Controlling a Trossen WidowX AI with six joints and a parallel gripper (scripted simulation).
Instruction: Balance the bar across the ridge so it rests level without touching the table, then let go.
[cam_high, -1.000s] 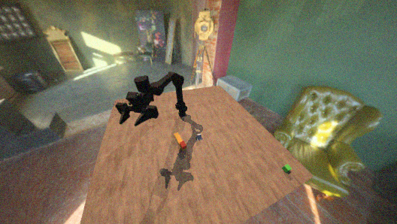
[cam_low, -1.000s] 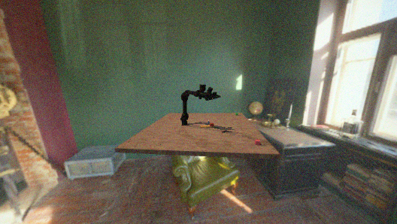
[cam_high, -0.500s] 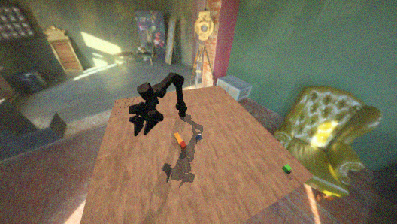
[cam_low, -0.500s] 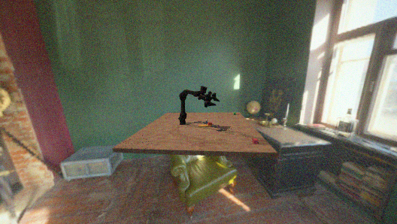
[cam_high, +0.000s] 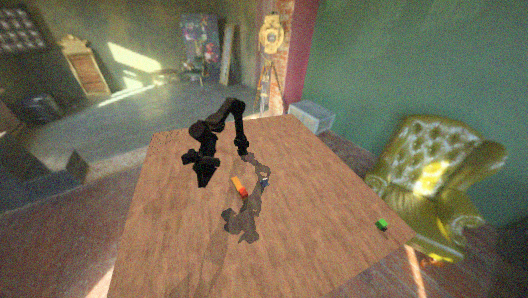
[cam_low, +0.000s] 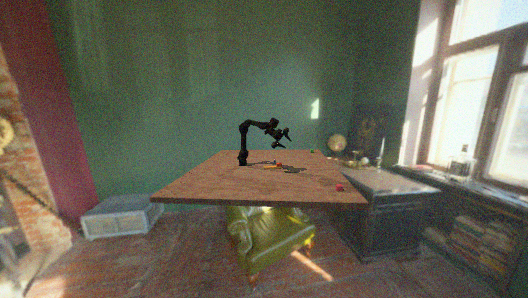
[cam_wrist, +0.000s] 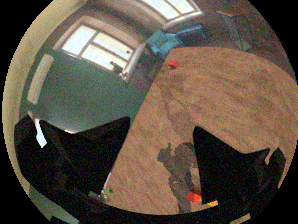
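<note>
Right now my gripper tip is 11 cm past the bar, 16 cm to the right of it and 23 cm above it. Round my gripper tip: small green cube (31 cm ahead, 75 cm to the left, 23 cm below); then small red cube (31 cm ahead, 25 cm to the right, 23 cm below).
</note>
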